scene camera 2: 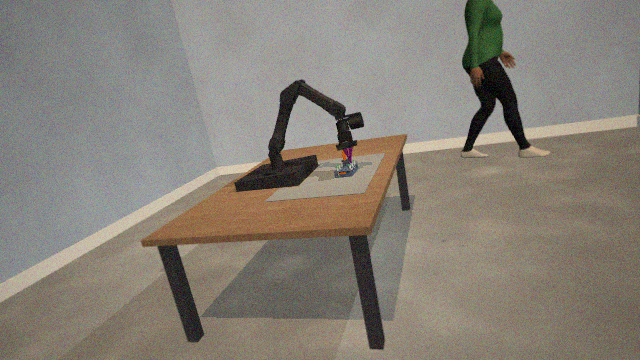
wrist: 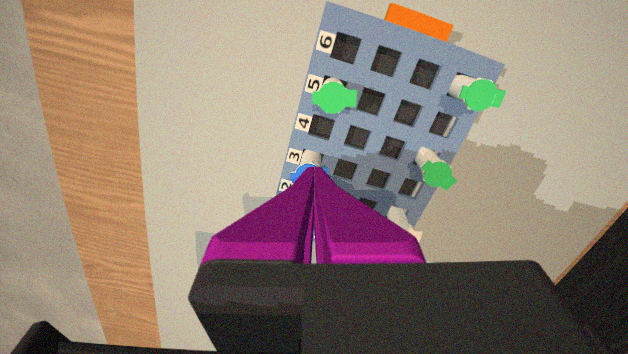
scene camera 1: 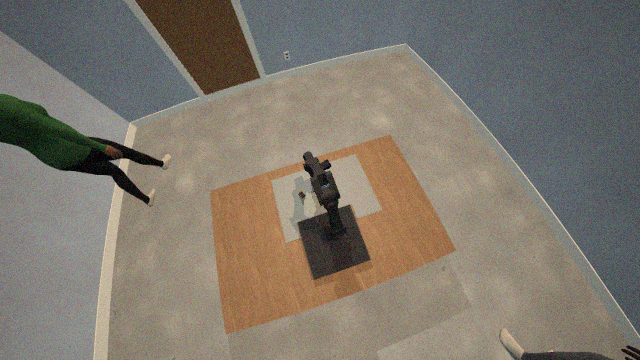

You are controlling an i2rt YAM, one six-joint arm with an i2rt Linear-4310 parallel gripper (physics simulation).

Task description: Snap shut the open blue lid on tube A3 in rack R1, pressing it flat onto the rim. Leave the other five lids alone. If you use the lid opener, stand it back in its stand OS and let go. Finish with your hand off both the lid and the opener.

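Places are measured from the arm's base along level axes (x right, y back, z down), in metres.
Where they show: gripper, fingertip midpoint: [scene camera 2: 350, 162] [wrist: 314, 177]; arm's base at its link origin: [scene camera 2: 278, 169] [scene camera 1: 338, 233].
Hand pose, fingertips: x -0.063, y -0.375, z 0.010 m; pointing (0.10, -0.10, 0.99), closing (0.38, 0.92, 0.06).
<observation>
Things, the pixels of their top centre, and the offset from my fingertips. "*": a spot on its surface instead. Level surfaces: height alone.
- blue lid at its top centre: [wrist: 308, 176] dx +0.000, dy -0.003, dz -0.002 m
- blue-grey rack at a spot on its surface: [wrist: 414, 45] * dx +0.071, dy +0.017, dz +0.017 m
- label 5 tube at a spot on its surface: [wrist: 334, 97] * dx +0.039, dy -0.007, dz -0.002 m
- pale tube at a spot on its surface: [wrist: 398, 220] * dx -0.008, dy +0.053, dz +0.005 m
- orange block at a spot on its surface: [wrist: 419, 21] * dx +0.081, dy +0.016, dz +0.023 m
- small orange object at its top centre: [scene camera 1: 300, 191] dx -0.125, dy +0.084, dz -0.038 m
- grey mat at its surface level: dz +0.047 m
- wooden table at its surface level: dz +0.050 m
My gripper [wrist: 314, 177] [scene camera 2: 349, 163] is shut and empty, its magenta fingertips together. In the wrist view the tips overlap the blue lid [wrist: 300, 173] on the tube [wrist: 311, 158] beside label 3. The fingers hide much of this lid; whether they touch it or it is flat on the rim, I cannot tell. The blue-grey rack [wrist: 414, 45] [scene camera 2: 352, 172] lies under the gripper. Green lids show at the label 5 tube [wrist: 334, 97] and on two right-side tubes, upper [wrist: 482, 95] and lower [wrist: 438, 175]. The opener and stand OS cannot be clearly made out.
A pale tube [wrist: 398, 220] is partly hidden right of the fingers. An orange block [wrist: 419, 21] adjoins the rack's far edge. A small orange object [scene camera 1: 301, 193] shows left of the arm. The grey mat [scene camera 1: 367, 200] [scene camera 2: 320, 192] lies on the wooden table [scene camera 1: 250, 250] [scene camera 2: 280, 217].
</observation>
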